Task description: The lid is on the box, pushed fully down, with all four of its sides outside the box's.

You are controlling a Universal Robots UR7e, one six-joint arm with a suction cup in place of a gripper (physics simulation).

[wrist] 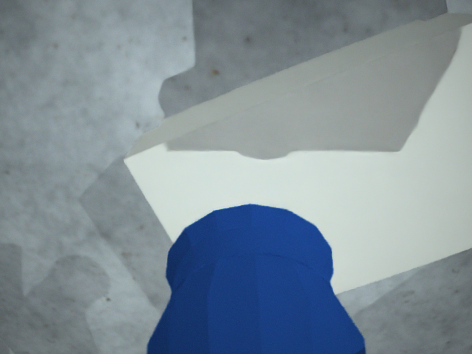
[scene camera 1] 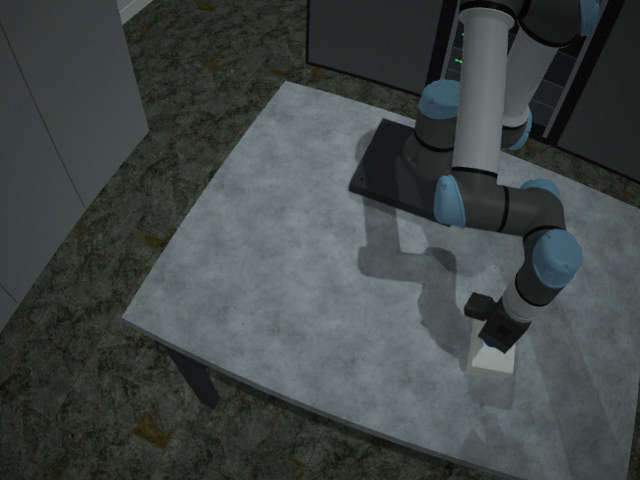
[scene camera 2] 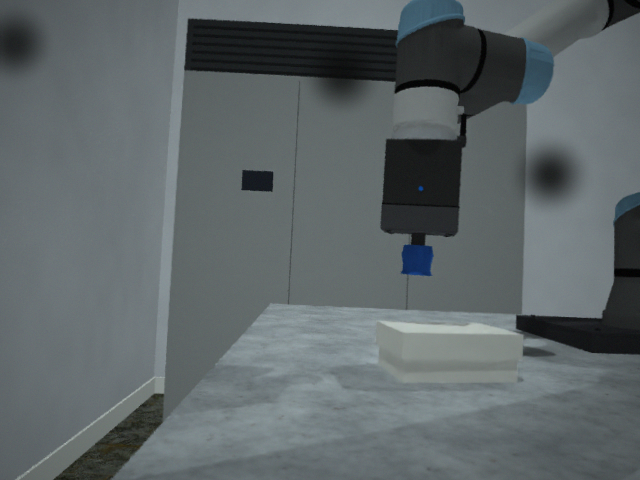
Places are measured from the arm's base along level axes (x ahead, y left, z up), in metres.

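Pixels of known places: hand, its tool point: [wrist: 250,276] [scene camera 2: 416,274]; arm's base, origin of its link: [scene camera 1: 430,158].
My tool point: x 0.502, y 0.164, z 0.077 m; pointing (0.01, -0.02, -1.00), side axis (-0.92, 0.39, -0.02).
Note:
Ahead of a thing's pixels: the offset from my tool point to its top centre. Level surfaces: height alone.
The cream lid @[0.057 m down, 0.026 m back, 0.027 m left] [scene camera 1: 493,362] [scene camera 2: 460,347] [wrist: 380,195] sits level on the box. In scene camera 2 a thin strip of the box @[0.059 m down, 0.026 m back, 0.027 m left] [scene camera 2: 460,377] shows below the lid's lower edge, down at the table. The lid's two sides facing that camera lie outside the box's walls. The lid's far sides are hidden there. My blue suction cup [scene camera 1: 489,343] [scene camera 2: 416,260] [wrist: 250,240] is open and holds nothing. It hangs above the lid with a wide gap, toward the lid's left part in scene camera 2.
The box stands on the grey table @[0.107 m down] [scene camera 1: 289,248] [scene camera 2: 310,413], near its front right part in scene camera 1. The arm's dark base plate [scene camera 1: 379,160] [scene camera 2: 563,330] is farther back. A grey cabinet [scene camera 1: 62,103] [scene camera 2: 227,248] stands beyond the table.

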